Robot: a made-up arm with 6 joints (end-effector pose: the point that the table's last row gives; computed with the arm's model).
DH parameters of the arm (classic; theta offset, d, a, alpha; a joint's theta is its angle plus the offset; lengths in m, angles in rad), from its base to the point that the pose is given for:
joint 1: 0 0.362 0 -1.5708
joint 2: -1.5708 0 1.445 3.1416
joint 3: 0 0 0 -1.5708
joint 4: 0 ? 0 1.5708
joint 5: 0 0.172 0 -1.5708
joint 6: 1.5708 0 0 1.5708
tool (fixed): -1.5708 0 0 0
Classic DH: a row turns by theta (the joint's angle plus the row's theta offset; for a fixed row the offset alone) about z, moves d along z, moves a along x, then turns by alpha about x.
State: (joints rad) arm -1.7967 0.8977 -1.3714 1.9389 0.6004 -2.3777
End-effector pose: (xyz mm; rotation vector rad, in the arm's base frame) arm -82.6 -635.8 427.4 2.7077 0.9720 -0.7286
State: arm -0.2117 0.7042 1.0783 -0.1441 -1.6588 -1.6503
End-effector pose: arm 1757.7 -551.9 1789.6 1.6096 0.9393 -1.1020
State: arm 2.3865 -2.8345 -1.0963 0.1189 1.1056 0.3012
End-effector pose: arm 565.8 -298.0 -76.2 2.4413 -1.2022 0.1864
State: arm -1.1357 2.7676 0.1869 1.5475 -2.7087 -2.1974
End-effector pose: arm -83.8 170.7 -1637.3 -1.9931 1.6737 -1.3339
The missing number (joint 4, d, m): -0.956
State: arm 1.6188 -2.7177 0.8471 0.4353 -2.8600 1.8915
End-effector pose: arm 224.7 -1427.1 -1413.9 -0.6148 -1.3265 0.7453
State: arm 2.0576 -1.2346 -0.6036 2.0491 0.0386 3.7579
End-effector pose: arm 249.2 -640.1 1526.0 0.9122 0.0981 2.1199
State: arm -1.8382 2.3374 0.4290 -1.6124 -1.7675 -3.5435
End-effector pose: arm -141.6 -543.9 -1485.5 0.7019 -0.2994 -0.2903
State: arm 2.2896 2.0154 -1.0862 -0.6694 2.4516 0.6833
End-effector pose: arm -125.7 348.5 -191.1 -1.4176 -1.0613 1.7668
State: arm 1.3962 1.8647 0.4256 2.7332 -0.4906 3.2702
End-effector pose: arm 118.4 1579.8 -995.3 -0.5406 0.8451 0.9974
